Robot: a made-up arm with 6 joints.
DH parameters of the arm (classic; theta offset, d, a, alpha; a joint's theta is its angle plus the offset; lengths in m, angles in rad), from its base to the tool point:
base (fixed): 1.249 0 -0.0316 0
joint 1: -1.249 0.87 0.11 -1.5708
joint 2: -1.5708 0 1.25 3.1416
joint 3: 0 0 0.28 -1.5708
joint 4: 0 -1.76 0.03 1.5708
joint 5: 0 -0.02 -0.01 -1.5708
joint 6: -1.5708 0 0.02 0
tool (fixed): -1.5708 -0.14 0 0
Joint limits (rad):
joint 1: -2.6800..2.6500
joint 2: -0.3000..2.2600
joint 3: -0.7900..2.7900
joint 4: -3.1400..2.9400
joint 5: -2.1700..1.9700
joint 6: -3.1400..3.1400
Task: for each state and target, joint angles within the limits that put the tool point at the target. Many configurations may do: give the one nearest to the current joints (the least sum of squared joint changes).
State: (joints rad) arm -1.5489 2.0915 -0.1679 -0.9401 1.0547 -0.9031
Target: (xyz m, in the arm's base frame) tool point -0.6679 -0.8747 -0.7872
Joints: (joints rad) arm -2.1172 1.4135 -0.5030 -1.0247 1.1649 -0.8844
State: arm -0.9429 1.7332 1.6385 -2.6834 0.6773 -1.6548
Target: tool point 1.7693 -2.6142 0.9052
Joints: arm -0.9469 1.8958 2.0233 -2.6799 0.7536 -1.6564
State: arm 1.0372 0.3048 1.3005 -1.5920 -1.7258 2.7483
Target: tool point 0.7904 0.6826 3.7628
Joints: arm 0.6275 0.2968 1.3503 -1.6413 -1.5039 2.7221
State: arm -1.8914 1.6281 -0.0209 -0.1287 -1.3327 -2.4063
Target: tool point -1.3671 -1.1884 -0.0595
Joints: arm -2.4595 0.9652 -0.3279 -0.0821 -1.4361 -2.3905
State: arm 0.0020 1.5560 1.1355 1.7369 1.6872 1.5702
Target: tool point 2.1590 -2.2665 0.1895
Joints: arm -0.8516 1.7381 1.3391 1.6231 1.1084 1.5544
